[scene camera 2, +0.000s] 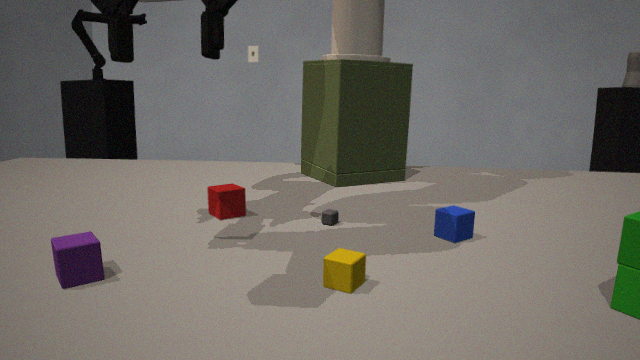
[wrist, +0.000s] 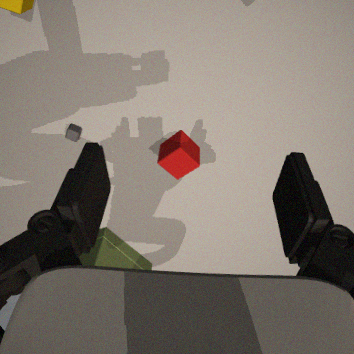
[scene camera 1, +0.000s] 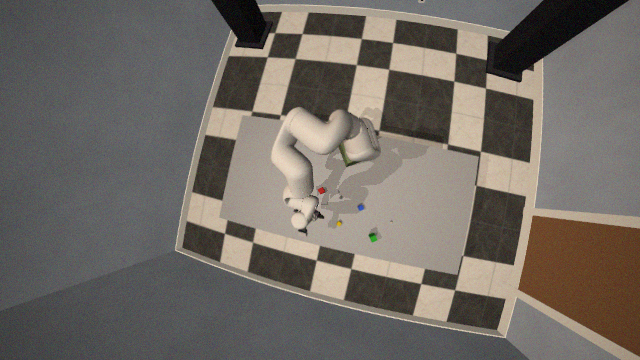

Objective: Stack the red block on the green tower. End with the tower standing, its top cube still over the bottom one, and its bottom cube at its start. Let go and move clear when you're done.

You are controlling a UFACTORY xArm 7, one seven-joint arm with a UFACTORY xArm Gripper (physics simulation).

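Where they show: gripper, fingertip midpoint: (scene camera 2: 165,59) (wrist: 192,168); arm's base, link origin: (scene camera 2: 356,62).
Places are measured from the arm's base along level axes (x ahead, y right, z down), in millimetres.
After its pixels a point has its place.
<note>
The red block (scene camera 1: 321,190) @(x 295, y 142, z 182 mm) (scene camera 2: 226,202) @(x 315, y 136, z 197 mm) (wrist: 179,155) @(x 310, y 144, z 182 mm) rests on the table; in the wrist view it lies beyond and between the fingertips, turned cornerwise. The green tower (scene camera 1: 373,237) @(x 493, y -260, z 145 mm) (scene camera 2: 631,267) @(x 507, y -245, z 182 mm) is two green cubes, one on the other, standing upright; the right edge of scene camera 2 cuts it off. My gripper (scene camera 1: 312,224) @(x 429, y 149, z 31 mm) (scene camera 2: 166,57) @(x 429, y 149, z 31 mm) (wrist: 192,168) @(x 429, y 149, z 31 mm) is open with nothing between its fingers. It hangs above the table, higher than the red block and away from the tower. The green tower does not show in the wrist view.
A yellow block (scene camera 1: 339,223) @(x 476, y -32, z 193 mm) (scene camera 2: 344,270) @(x 494, y -31, z 200 mm) (wrist: 18,5) @(x 470, y -22, z 193 mm), a blue block (scene camera 1: 361,207) @(x 333, y -143, z 187 mm) (scene camera 2: 454,224) @(x 357, y -136, z 198 mm) and a small dark cube (scene camera 2: 330,217) @(x 319, y 3, z 208 mm) (wrist: 73,132) @(x 315, y 9, z 203 mm) rest on the table (scene camera 1: 425,200) @(x 176, y -553, z 219 mm). A purple block (scene camera 2: 78,260) @(x 529, y 185, z 197 mm) stands at the left in scene camera 2. The olive base (scene camera 2: 356,122) @(x 79, y -8, z 108 mm) stands behind them.
</note>
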